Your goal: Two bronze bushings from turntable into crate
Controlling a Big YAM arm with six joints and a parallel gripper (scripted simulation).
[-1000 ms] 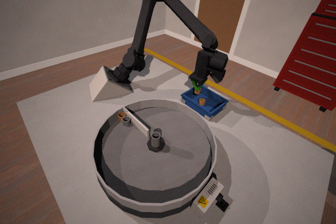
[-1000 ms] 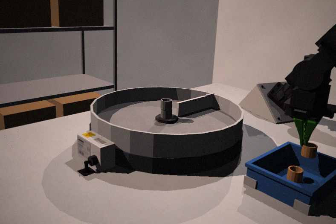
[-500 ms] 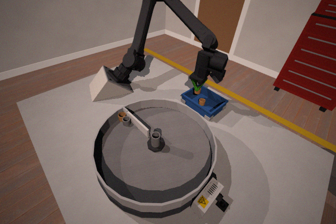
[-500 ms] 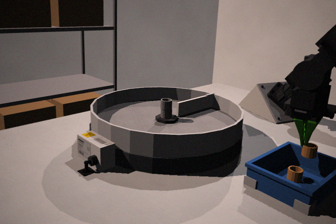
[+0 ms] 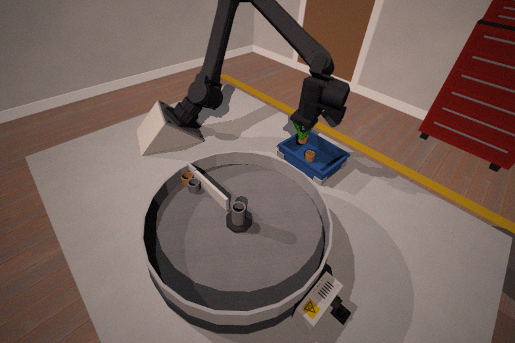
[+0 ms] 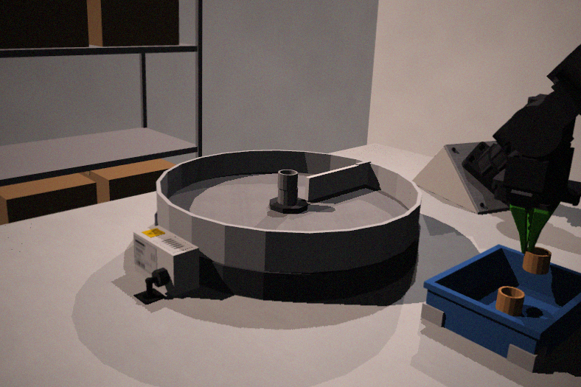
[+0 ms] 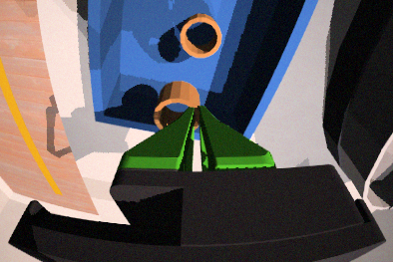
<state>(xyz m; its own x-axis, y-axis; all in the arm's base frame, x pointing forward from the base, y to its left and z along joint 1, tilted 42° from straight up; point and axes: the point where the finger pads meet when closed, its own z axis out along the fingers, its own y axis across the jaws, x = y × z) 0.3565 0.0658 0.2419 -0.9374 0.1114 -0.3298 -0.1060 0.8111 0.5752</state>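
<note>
Right now the blue crate is 60 mm below my hand, 50 mm ahead of it and 10 mm to the left of it. Round my hand: turntable (360 mm to the right, 60 mm ahead, 30 mm below).
</note>
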